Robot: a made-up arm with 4 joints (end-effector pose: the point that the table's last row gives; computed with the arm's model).
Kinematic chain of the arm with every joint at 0, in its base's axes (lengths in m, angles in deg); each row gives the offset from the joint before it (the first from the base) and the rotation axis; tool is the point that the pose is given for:
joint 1: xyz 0 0 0.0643 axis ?
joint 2: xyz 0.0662 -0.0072 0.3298 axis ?
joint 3: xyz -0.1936 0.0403 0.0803 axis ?
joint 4: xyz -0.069 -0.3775 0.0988 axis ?
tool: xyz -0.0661 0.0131 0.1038
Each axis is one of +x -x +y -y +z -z.
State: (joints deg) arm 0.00 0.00 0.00 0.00
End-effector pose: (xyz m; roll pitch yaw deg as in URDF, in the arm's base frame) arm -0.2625 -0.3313 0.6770 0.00 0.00 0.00
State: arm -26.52 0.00 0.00 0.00
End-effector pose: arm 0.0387 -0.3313 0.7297 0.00 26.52 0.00
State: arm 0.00 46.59 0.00 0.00
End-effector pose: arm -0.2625 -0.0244 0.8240 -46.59 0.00 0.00
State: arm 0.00 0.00 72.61 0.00
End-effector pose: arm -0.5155 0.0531 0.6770 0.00 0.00 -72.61
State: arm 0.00 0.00 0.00 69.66
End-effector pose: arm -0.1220 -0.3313 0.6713 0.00 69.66 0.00
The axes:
joint 1: -y
joint 2: -x
joint 3: -z
joint 4: +y

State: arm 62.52 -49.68 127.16 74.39
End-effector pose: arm -0.8135 -0.0519 0.0075 144.98 30.48 43.71
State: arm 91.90 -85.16 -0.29 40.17
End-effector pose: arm -0.0261 -0.3345 -0.1148 -3.39 -49.94 87.76
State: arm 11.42 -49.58 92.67 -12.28
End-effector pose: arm -0.6061 -0.0721 0.6198 11.78 37.03 -84.59
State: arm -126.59 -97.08 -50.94 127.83
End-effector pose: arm 0.0177 -0.1554 -0.1845 162.75 -32.28 94.81
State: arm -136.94 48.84 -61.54 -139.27
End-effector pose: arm 0.2478 -0.1020 -0.4230 73.15 25.70 3.36
